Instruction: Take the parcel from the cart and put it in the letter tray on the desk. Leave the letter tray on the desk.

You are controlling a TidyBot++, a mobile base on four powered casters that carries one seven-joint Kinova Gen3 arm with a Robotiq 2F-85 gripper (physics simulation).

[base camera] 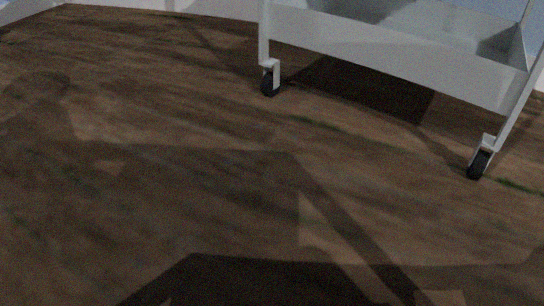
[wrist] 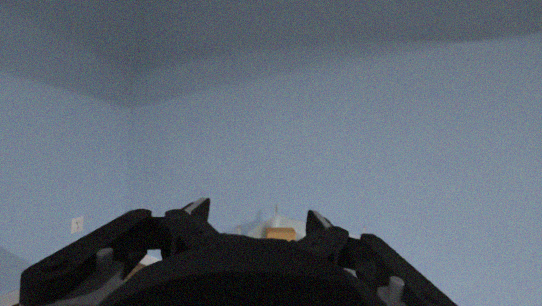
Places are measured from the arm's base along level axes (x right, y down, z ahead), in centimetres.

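Pixels of known places: gripper, fingertip midpoint: [wrist: 258, 215].
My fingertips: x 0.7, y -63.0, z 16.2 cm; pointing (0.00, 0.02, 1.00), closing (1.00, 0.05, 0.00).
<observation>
For each thing: its top centre in the pictures, then the offset to it from my fingertips. Level surfaces: height alone.
- parcel, top centre: [wrist: 280, 229] dx +11.3, dy +31.2, dz +65.1 cm
- white outlet plate, top centre: [wrist: 77, 217] dx -137.3, dy +56.9, dz +118.0 cm
- Wood floor, surface height: dy +102.7 cm
The white cart [base camera: 395, 65] stands at the upper right of the base camera view, with its lower tray, posts and two casters showing. In the wrist view a part of the cart's top [wrist: 255, 231] shows low between the fingers. An orange-tan box, the parcel [wrist: 281, 233], is on it, its lower part hidden by the gripper body. My gripper [wrist: 258, 215] is open and empty, with the parcel beyond its fingertips. The desk and the letter tray do not show in either view.
A blue wall [wrist: 400, 125] rises behind the cart, with a white outlet plate [wrist: 77, 225] at the left. Wood floor [base camera: 150, 115] with dark shadows lies before the cart, and a pale baseboard [base camera: 220, 10] runs along the back.
</observation>
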